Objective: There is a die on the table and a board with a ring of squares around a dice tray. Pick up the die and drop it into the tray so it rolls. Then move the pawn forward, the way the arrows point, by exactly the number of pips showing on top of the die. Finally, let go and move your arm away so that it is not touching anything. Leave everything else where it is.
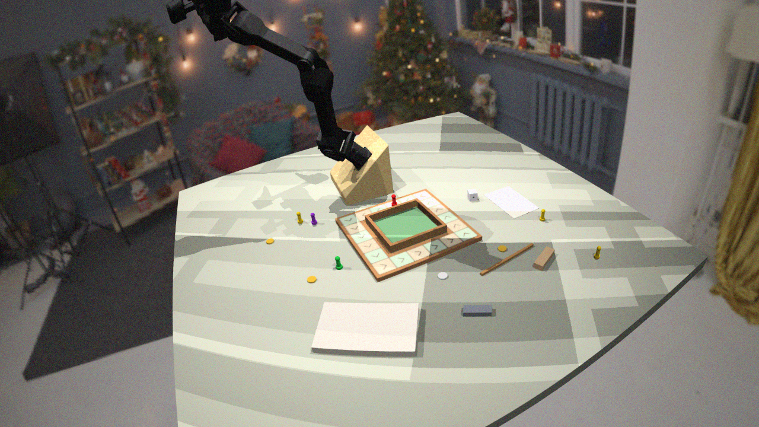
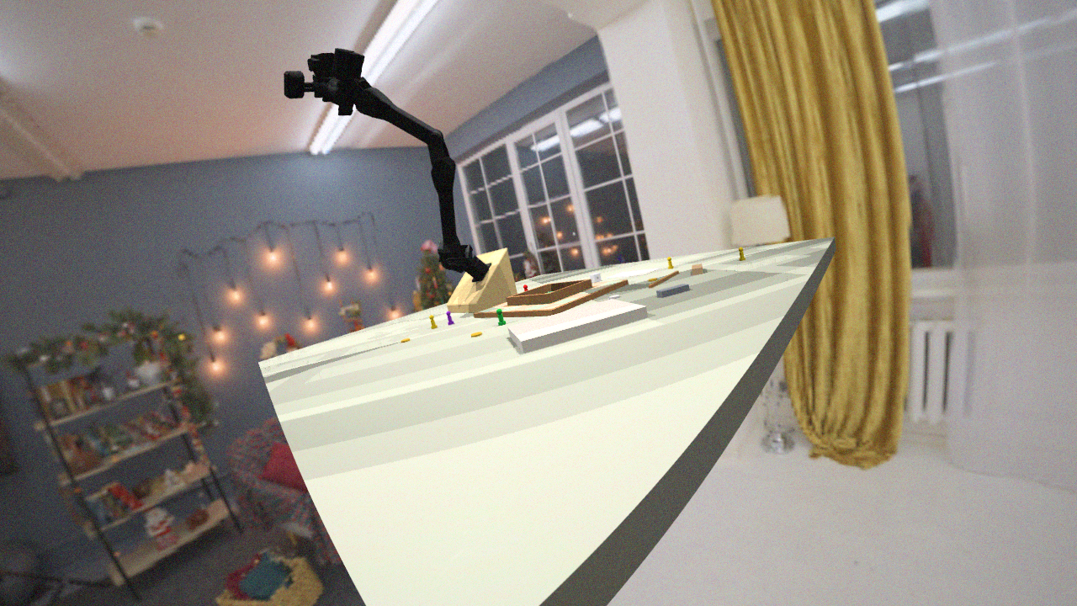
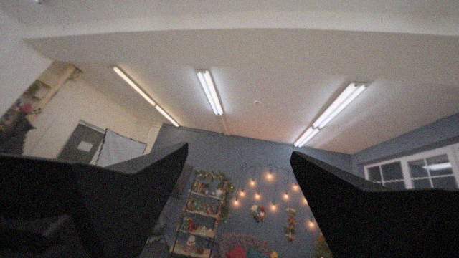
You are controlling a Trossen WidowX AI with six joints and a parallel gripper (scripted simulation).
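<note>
The white die lies 240 mm ahead of my gripper tip, 640 mm to the left of it and 720 mm below it. From my gripper tip the other things lie so: purple pawn 140 mm ahead, 200 mm to the left, 720 mm below; red pawn 180 mm ahead, 420 mm to the left, 710 mm below; green pawn 360 mm ahead, 210 mm to the left, 720 mm below.
</note>
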